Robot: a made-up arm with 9 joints. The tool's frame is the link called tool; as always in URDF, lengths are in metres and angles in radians. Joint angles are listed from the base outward. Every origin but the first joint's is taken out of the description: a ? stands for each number. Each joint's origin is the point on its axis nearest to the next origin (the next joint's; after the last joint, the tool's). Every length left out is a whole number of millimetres.
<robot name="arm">
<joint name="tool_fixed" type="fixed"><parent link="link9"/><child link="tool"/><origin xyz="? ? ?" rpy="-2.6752 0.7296 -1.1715"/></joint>
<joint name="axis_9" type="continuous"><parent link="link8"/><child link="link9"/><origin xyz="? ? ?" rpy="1.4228 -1.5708 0"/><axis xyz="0 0 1"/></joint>
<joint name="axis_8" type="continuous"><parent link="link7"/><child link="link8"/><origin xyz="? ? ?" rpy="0.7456 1.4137 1.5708"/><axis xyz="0 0 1"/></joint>
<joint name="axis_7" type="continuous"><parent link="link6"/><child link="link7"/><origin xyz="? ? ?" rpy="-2.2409 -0.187 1.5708"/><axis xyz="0 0 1"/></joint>
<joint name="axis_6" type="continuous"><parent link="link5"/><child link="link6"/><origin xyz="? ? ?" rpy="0.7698 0.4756 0.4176"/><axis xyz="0 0 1"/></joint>
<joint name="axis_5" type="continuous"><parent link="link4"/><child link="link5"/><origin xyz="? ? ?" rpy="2.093 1.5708 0"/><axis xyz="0 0 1"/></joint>
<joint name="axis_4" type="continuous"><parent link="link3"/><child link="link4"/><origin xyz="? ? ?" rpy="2.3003 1.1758 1.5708"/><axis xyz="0 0 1"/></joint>
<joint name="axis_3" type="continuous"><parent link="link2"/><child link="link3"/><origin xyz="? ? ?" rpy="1.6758 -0.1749 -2.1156"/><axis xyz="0 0 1"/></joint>
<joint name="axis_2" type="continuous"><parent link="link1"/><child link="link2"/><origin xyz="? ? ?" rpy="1.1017 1.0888 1.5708"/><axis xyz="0 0 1"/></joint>
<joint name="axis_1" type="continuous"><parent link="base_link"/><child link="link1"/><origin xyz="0.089 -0.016 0.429" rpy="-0.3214 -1.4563 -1.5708"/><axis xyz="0 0 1"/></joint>
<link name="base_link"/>
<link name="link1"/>
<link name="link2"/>
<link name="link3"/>
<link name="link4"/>
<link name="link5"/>
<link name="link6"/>
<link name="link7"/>
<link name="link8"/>
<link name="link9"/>
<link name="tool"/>
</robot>
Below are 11 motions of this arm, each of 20 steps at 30 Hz.
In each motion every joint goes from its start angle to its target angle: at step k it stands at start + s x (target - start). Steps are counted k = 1, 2, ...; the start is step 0. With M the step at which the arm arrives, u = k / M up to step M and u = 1 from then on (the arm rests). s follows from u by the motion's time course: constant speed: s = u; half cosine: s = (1 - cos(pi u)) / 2; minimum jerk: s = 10 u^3 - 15 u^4 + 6 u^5.
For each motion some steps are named. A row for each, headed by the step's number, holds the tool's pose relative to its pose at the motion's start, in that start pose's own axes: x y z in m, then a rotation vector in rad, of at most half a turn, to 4 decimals.
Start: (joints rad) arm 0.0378 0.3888 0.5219 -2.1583 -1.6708 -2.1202 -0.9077 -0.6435 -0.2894
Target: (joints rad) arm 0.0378 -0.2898 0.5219 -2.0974 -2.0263 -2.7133 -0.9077 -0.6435 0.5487
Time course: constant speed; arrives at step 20
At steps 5, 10, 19, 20:
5: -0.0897 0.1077 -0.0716 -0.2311 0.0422 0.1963
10: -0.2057 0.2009 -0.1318 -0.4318 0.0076 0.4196
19: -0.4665 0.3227 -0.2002 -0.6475 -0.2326 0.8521
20: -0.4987 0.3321 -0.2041 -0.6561 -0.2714 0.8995

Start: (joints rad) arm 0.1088 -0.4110 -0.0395 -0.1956 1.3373 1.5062 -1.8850 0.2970 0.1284
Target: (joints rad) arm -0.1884 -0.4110 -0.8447 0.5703 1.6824 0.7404 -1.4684 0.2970 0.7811
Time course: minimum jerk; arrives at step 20
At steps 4, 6, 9, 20:
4: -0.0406 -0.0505 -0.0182 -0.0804 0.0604 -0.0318
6: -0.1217 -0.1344 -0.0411 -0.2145 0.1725 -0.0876
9: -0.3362 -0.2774 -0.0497 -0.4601 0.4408 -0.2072
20: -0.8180 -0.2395 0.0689 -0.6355 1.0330 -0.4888

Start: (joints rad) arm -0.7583 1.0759 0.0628 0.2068 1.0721 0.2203 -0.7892 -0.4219 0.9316
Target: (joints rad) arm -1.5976 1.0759 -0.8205 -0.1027 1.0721 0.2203 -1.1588 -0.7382 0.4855
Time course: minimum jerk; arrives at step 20
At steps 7, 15, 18, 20:
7: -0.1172 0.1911 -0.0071 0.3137 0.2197 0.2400
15: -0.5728 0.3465 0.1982 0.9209 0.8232 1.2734
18: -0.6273 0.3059 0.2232 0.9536 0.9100 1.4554
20: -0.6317 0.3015 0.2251 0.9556 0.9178 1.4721

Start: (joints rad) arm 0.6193 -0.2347 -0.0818 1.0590 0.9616 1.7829 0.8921 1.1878 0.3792
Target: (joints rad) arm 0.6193 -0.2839 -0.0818 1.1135 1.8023 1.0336 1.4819 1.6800 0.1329
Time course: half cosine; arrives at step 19
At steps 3, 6, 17, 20:
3: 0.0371 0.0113 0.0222 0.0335 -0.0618 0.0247
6: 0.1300 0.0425 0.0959 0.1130 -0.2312 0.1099
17: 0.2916 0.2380 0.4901 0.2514 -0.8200 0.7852
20: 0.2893 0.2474 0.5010 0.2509 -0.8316 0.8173

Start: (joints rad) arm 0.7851 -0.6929 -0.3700 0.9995 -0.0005 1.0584 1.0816 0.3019 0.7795
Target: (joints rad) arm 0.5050 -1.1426 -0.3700 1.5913 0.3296 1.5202 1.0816 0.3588 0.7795
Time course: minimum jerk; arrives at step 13
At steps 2, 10, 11, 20:
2: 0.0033 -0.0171 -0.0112 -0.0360 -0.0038 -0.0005
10: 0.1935 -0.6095 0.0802 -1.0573 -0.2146 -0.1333
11: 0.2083 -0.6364 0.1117 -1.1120 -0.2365 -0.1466
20: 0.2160 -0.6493 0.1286 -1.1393 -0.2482 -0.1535

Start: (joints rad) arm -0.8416 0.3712 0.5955 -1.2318 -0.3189 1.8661 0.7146 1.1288 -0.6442
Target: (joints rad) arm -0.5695 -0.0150 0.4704 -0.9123 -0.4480 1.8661 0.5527 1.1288 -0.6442
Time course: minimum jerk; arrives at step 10
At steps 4, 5, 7, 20:
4: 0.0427 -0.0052 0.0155 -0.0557 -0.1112 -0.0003
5: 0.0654 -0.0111 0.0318 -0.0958 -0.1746 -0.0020
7: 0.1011 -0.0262 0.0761 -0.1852 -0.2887 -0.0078
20: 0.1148 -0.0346 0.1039 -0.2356 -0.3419 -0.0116

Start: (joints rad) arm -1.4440 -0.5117 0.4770 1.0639 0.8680 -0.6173 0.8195 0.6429 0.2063
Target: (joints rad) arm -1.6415 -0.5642 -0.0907 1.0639 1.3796 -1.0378 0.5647 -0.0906 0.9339
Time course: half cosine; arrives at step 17
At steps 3, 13, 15, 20:
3: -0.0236 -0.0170 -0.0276 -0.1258 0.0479 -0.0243
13: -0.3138 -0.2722 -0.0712 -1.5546 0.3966 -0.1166
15: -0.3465 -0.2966 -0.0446 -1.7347 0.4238 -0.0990
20: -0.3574 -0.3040 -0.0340 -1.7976 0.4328 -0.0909

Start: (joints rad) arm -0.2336 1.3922 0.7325 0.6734 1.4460 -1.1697 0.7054 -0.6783 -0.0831
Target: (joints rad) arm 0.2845 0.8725 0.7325 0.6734 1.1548 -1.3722 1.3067 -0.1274 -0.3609
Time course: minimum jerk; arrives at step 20
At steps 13, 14, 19, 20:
13: 0.2167 0.0047 0.4295 0.1680 -0.4581 0.6321
14: 0.2291 0.0019 0.4714 0.1870 -0.5093 0.6912
19: 0.2504 -0.0104 0.5649 0.2285 -0.6301 0.8210
20: 0.2505 -0.0105 0.5656 0.2288 -0.6310 0.8219

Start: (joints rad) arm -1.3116 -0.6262 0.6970 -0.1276 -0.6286 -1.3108 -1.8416 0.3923 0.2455
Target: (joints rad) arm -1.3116 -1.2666 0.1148 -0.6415 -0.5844 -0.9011 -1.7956 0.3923 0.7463
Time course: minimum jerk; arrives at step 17
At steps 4, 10, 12, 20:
4: 0.0901 -0.0007 -0.0027 -0.0130 -0.0919 0.0128
10: 0.5858 0.0708 0.1137 -0.0294 -0.6074 0.0615
12: 0.7013 0.1111 0.1812 -0.0182 -0.7380 0.0658
20: 0.7826 0.1476 0.2433 -0.0064 -0.8357 0.0648

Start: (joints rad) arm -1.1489 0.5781 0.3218 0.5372 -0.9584 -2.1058 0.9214 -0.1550 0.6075
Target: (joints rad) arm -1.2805 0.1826 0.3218 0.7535 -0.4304 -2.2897 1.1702 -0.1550 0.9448
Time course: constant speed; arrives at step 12
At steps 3, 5, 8, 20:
3: -0.0766 0.0748 -0.0367 0.0164 0.0957 0.0783
5: -0.1335 0.1251 -0.0503 0.0371 0.1531 0.1304
8: -0.2246 0.1990 -0.0532 0.0821 0.2311 0.2045
20: -0.3501 0.2897 -0.0232 0.1658 0.3247 0.2883

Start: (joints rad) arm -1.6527 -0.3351 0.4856 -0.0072 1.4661 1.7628 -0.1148 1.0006 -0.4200
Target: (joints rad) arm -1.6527 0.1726 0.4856 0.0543 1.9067 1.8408 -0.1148 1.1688 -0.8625
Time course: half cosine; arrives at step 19
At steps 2, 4, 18, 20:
2: 0.0053 0.0029 -0.0024 0.0085 -0.0003 0.0106
4: 0.0200 0.0118 -0.0094 0.0328 -0.0010 0.0411
18: 0.1371 0.1383 -0.0943 0.2919 0.0175 0.3861
20: 0.1377 0.1394 -0.0949 0.2937 0.0178 0.3887

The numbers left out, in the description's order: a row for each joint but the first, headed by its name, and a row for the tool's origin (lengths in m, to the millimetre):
tool: -0.016 -0.028 0
axis_9: 0.369 -0.12 0
axis_8: 0.239 0.176 0
axis_7: 0.067 -0.254 0
axis_6: 0.021 -0.048 0
axis_5: -0.222 -0.282 0
axis_4: 0.133 -0.114 0
axis_3: -0.168 -0.02 0
axis_2: -0.101 -0.038 0

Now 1 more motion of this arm.
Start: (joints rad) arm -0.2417 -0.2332 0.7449 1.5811 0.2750 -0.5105 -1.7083 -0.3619 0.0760
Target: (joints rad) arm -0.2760 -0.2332 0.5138 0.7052 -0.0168 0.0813 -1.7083 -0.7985 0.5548
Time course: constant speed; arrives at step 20
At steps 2, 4, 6, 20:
2: -0.0165 0.0624 -0.0497 0.0731 0.0180 -0.0803
4: -0.0312 0.1316 -0.0928 0.1459 0.0442 -0.1545
6: -0.0445 0.2066 -0.1284 0.2181 0.0784 -0.2220
20: -0.1247 0.7967 -0.1233 0.6752 0.4988 -0.4576

